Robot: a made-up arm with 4 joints.
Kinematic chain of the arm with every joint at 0, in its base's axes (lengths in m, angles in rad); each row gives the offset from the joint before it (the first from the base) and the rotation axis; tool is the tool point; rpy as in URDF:
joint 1: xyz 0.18 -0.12 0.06 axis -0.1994 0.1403 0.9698
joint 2: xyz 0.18 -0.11 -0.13 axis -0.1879 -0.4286 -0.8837
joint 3: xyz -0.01 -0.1 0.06 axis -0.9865 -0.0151 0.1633
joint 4: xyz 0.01 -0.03 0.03 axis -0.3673 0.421 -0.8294
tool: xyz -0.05 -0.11 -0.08 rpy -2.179 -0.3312 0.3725
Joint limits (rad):
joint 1: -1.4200..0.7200
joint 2: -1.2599..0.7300
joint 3: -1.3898..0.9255
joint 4: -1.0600..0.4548
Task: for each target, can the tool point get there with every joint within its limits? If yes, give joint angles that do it. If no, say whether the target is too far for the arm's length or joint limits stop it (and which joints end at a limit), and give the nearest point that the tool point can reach.
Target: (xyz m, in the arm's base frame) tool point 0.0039 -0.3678 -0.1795
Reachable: yes | joints -1.1244 -0.2156 -0.4448 0.1700
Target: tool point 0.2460 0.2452 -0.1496
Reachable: no: joint limits stop it (at a limit: joint 1, joint 2, joint 3, joint 4) | nearest point 0.3831 -0.0752 -0.1774 | short by 0.350 m
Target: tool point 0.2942 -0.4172 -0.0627
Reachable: yes | joints 0.2002 0.1488 -0.2827 0.3289
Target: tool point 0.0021 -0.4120 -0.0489
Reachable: yes | joints -0.9244 0.4727 0.6517 -0.6752
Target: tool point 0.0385 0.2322 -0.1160
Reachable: no: joint limits stop it (at a limit: joint 1, joint 2, joint 4) | nearest point -0.0050 -0.1027 -0.0968 | short by 0.338 m
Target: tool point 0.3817 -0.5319 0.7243
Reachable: no: too far | nearest point 0.3637 -0.4008 0.0898 | short by 0.648 m
